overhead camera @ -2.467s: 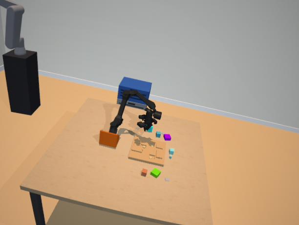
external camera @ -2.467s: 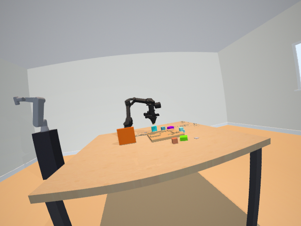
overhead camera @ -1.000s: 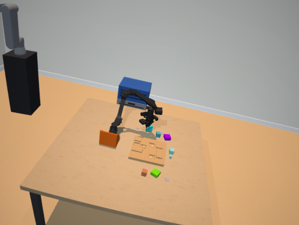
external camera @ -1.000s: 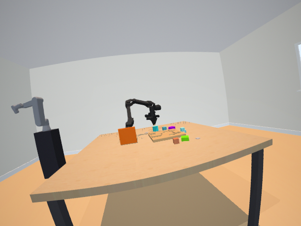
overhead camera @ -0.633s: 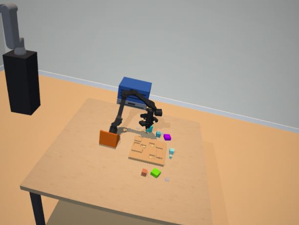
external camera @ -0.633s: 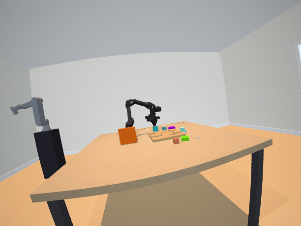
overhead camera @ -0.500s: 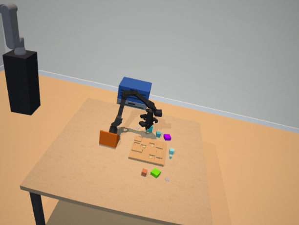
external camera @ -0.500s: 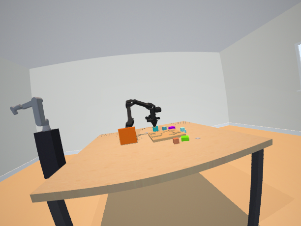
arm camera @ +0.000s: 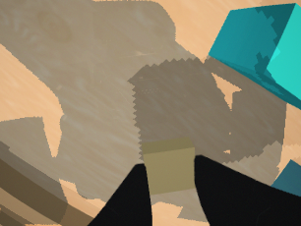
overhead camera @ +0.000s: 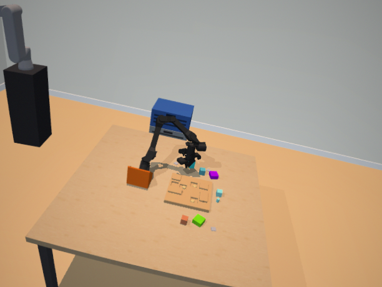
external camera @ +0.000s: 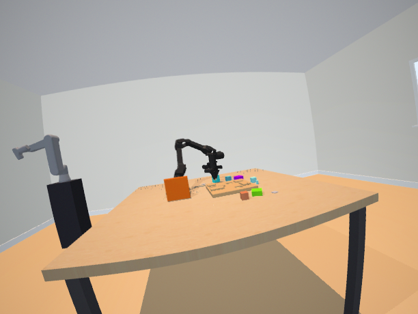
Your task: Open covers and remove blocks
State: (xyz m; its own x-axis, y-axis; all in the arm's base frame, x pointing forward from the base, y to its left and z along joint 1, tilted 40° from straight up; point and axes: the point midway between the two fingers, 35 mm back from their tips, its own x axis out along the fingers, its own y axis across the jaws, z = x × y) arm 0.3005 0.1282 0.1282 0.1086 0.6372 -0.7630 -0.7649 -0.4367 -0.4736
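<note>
Now: gripper tip 21 cm to the left of the wooden puzzle board, 3 cm short of it and 2 cm above it. The rest, counted from my gripper tip: blue-teal cube: 12 cm ahead, 2 cm below, 1 cm to the left; purple block: 21 cm ahead, 3 cm below; light cyan block: 24 cm ahead, 20 cm to the right, 2 cm below.
</note>
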